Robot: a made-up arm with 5 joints.
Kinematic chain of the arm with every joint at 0, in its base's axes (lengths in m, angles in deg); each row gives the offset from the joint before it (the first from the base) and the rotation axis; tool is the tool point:
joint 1: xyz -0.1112 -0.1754 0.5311 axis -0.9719 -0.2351 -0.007
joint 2: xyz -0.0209 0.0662 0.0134 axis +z
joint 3: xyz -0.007 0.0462 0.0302 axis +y
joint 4: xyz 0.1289 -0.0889 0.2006 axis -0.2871 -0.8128 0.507
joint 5: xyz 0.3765 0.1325 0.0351 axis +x
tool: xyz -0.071 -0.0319 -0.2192
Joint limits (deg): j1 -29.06..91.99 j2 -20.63..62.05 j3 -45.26..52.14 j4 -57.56..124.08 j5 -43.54..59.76
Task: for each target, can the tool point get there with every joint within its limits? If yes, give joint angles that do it. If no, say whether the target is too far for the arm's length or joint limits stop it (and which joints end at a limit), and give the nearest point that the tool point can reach.
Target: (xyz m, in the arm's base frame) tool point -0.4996 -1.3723 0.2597
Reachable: no: too far | nearest point -0.0502 -0.4998 0.2488 | short by 0.981 m
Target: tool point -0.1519 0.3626 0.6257
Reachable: yes | joints 6.54 40.59 18.96 91.93 34.82
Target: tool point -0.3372 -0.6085 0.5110
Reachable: no: joint limits stop it (at a limit: joint 2, joint 3, joint 4, joint 5) | nearest point -0.1016 -0.3798 0.5211 | short by 0.329 m
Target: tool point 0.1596 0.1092 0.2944
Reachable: yes | joints -3.40 4.38 44.66 -8.55 37.15
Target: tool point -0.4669 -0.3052 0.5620
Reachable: no: joint limits stop it (at a limit: joint 1, joint 2, joint 3, joint 4, joint 5) | nearest point -0.3825 -0.3886 0.8894 | short by 0.348 m
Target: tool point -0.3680 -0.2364 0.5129
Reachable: no: joint limits stop it (at a limit: joint 2, joint 3, joint 4) | nearest point -0.1502 -0.1711 0.3308 | short by 0.291 m
